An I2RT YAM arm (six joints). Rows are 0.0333 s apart.
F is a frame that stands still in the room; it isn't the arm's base.
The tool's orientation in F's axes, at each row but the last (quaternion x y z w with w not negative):
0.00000 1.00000 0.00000 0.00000
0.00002 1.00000 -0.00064 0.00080
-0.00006 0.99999 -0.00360 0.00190
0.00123 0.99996 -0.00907 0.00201
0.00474 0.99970 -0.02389 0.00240
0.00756 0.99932 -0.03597 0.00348
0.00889 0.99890 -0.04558 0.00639
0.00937 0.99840 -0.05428 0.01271
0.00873 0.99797 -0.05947 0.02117
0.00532 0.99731 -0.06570 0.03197
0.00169 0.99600 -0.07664 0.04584
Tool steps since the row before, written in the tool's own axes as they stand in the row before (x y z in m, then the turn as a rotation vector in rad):
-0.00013 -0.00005 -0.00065 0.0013 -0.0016 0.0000
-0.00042 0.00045 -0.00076 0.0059 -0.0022 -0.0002
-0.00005 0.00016 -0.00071 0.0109 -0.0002 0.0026
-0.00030 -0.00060 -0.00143 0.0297 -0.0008 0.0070
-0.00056 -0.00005 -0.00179 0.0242 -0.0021 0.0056
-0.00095 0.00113 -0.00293 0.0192 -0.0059 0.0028
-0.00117 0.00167 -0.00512 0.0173 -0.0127 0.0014
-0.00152 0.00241 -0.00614 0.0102 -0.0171 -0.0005
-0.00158 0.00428 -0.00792 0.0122 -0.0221 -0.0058
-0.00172 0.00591 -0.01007 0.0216 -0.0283 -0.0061
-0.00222 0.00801 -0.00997 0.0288 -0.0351 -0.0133
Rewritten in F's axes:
0.00013 -0.00005 0.00065 -0.0013 -0.0016 0.0000
0.00042 0.00045 0.00076 -0.0059 -0.0022 0.0002
0.00005 0.00017 0.00071 -0.0109 -0.0002 -0.0026
0.00029 -0.00057 0.00144 -0.0297 -0.0009 -0.0071
0.00055 0.00003 0.00179 -0.0242 -0.0021 -0.0056
0.00095 0.00132 0.00285 -0.0193 -0.0058 -0.0025
0.00114 0.00211 0.00496 -0.0175 -0.0125 -0.0005
0.00142 0.00304 0.00588 -0.0106 -0.0168 0.0021
0.00134 0.00517 0.00742 -0.0129 -0.0211 0.0078
0.00117 0.00717 0.00930 -0.0224 -0.0271 0.0083
0.00139 0.00945 0.00879 -0.0303 -0.0328 0.0158

